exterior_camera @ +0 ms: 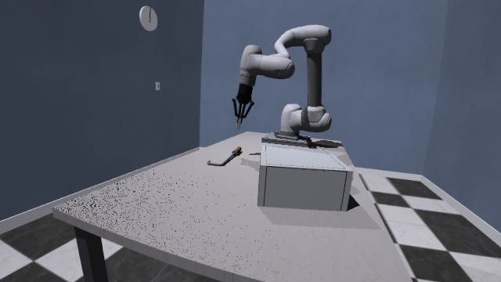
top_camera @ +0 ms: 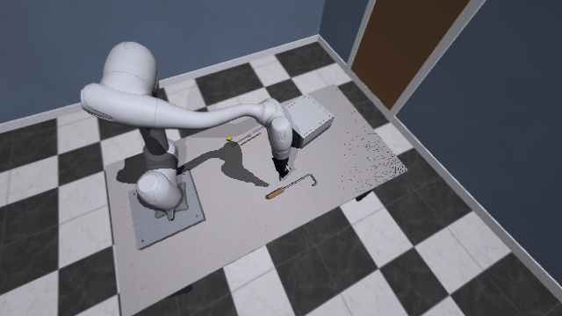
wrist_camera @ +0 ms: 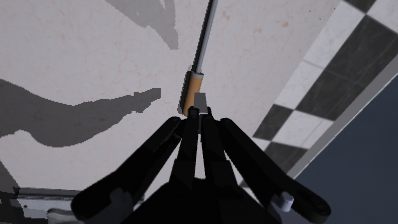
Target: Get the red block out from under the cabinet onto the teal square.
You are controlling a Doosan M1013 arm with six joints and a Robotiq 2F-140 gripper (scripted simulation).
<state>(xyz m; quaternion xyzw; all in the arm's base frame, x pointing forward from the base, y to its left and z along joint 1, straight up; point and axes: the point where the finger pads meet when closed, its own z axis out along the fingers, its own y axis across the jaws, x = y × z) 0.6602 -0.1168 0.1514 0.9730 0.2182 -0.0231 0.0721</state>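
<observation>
The hook tool is 180 mm below my hand, 80 mm ahead of it and 40 mm to the right of it. From my hand the other things lie so: teal square: 310 mm to the left, 190 mm below, 140 mm ahead; then thin brown stick: 430 mm to the left, 190 mm below, 90 mm behind; then grey forked tool: 440 mm to the left, 190 mm below, 160 mm behind.
</observation>
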